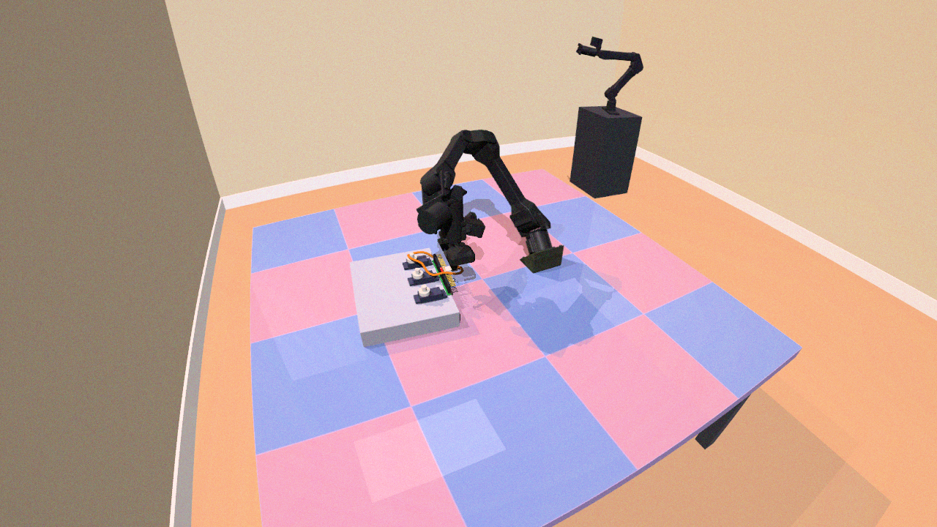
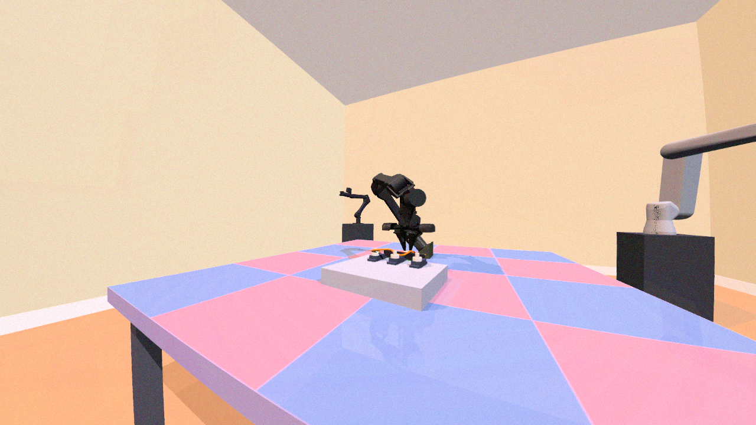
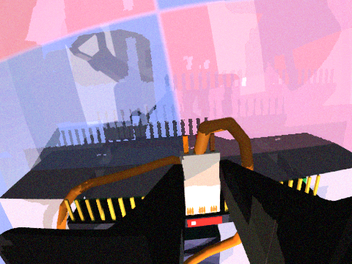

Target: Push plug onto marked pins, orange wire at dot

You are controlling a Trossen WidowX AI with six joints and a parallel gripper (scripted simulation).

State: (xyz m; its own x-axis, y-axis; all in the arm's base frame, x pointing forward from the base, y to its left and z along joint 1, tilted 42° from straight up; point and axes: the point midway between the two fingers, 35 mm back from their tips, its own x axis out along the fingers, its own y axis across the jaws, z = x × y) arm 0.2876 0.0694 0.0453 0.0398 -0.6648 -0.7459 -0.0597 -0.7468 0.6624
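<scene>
Right now the red band is 3 cm ahead of my gripper tip. The rest, counted from my gripper tip: pale holder block (19 cm ahead, 1 cm to the right, 5 cm below); then green band (3 cm ahead, 2 cm below); then pin header (3 cm ahead, 1 cm below).
</scene>
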